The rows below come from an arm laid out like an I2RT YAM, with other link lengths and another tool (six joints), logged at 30 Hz.
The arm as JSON. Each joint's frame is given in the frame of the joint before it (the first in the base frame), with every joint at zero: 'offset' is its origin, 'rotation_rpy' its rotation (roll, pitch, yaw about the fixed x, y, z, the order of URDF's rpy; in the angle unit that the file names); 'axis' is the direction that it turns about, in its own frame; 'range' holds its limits. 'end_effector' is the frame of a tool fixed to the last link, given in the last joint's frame.
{
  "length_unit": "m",
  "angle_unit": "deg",
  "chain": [
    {
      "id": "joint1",
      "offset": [
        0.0,
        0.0,
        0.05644
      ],
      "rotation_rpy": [
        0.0,
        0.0,
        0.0
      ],
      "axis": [
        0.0,
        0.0,
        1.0
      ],
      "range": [
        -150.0,
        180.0
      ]
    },
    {
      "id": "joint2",
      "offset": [
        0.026,
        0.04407,
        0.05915
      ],
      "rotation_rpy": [
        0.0,
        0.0,
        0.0
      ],
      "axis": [
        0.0,
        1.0,
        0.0
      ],
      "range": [
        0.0,
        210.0
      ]
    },
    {
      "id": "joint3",
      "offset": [
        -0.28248,
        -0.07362,
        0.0
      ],
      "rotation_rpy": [
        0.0,
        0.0,
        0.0
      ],
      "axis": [
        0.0,
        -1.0,
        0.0
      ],
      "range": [
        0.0,
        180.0
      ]
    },
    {
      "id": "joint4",
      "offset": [
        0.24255,
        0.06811,
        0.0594
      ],
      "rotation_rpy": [
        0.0,
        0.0,
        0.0
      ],
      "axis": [
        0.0,
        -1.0,
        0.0
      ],
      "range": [
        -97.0,
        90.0
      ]
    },
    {
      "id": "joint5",
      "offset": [
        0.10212,
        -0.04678,
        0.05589
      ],
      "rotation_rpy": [
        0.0,
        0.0,
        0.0
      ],
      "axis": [
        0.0,
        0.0,
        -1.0
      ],
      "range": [
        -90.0,
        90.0
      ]
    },
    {
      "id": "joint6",
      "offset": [
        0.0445,
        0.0,
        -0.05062
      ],
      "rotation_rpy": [
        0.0,
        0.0,
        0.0
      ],
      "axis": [
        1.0,
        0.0,
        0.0
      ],
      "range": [
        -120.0,
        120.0
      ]
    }
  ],
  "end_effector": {
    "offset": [
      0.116,
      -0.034,
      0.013
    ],
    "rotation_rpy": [
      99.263,
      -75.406,
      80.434
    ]
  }
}
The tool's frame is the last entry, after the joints.
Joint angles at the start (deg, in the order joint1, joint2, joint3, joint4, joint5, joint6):
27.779 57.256 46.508 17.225 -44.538 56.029
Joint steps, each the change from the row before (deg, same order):
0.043 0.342 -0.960 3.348 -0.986 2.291
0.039 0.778 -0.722 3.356 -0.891 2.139
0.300 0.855 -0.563 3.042 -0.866 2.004
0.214 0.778 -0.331 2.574 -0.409 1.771
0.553 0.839 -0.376 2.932 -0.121 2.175
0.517 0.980 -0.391 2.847 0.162 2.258
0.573 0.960 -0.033 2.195 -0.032 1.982
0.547 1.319 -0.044 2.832 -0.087 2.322
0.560 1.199 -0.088 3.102 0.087 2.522
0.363 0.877 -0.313 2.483 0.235 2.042
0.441 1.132 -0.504 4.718 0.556 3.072
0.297 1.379 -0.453 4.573 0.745 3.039
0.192 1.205 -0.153 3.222 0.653 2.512
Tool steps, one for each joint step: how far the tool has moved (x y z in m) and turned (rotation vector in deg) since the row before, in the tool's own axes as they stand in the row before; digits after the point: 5 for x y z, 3 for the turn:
-0.00003 -0.00361 0.00173 1.774 0.366 0.774
0.00031 -0.00204 0.00272 1.605 0.259 0.742
-0.00093 -0.00258 0.00369 1.669 -0.064 0.790
0.00052 -0.00184 0.00291 1.208 0.207 0.673
-0.00005 -0.00301 0.00407 1.429 0.282 0.937
-0.00028 -0.00114 0.00398 1.131 0.390 1.215
-0.00050 -0.00188 0.00446 1.148 0.057 1.161
-0.00029 -0.00123 0.00510 1.323 0.092 1.298
0.00027 -0.00247 0.00473 1.453 0.307 1.249
-0.00043 -0.00069 0.00280 0.955 0.364 1.140
0.00216 -0.00515 0.00327 1.985 1.091 0.851
0.00227 -0.00273 0.00280 1.700 1.196 1.072
0.00185 -0.00108 0.00233 1.177 0.914 1.192

